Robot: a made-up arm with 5 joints.
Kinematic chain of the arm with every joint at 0, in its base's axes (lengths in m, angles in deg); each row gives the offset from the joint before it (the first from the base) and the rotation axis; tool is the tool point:
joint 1: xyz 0 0 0.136 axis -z
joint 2: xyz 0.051 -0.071 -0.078 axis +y
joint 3: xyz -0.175 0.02 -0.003 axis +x
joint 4: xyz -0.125 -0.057 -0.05 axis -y
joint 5: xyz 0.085 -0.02 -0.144 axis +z
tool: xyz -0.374 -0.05 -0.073
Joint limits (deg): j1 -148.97..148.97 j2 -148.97..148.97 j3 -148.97..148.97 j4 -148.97..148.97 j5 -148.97..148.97
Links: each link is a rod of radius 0.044 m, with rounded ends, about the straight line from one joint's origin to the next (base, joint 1, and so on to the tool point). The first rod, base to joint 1, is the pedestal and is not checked.
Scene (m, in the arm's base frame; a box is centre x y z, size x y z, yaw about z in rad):
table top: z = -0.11
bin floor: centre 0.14 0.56 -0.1 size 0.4 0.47 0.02 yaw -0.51
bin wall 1: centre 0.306 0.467 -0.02 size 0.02 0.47 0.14 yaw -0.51
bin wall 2: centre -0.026 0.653 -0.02 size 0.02 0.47 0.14 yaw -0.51
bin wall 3: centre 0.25 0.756 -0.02 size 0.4 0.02 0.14 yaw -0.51
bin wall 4: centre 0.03 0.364 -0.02 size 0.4 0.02 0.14 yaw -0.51
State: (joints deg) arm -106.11 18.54 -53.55 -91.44 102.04
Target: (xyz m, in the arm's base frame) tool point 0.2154 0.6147 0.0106
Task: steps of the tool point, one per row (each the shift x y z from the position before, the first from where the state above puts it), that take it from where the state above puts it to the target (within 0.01 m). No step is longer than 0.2 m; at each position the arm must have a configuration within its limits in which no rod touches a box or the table.
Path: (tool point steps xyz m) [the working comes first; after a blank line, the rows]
Joints at the target: -84.13 136.83 -55.93 -136.67 56.85
Straight joint move there: clear.

1: -0.0789 0.0746 0.1454
2: -0.0827 0.1290 0.0975
3: -0.0753 0.1636 0.0338
4: -0.0596 0.1725 -0.0366
5: -0.0407 0.1538 -0.1030
6: -0.0238 0.1108 -0.1554
7: -0.0131 0.0510 -0.1863
8: -0.0107 -0.0153 -0.1913

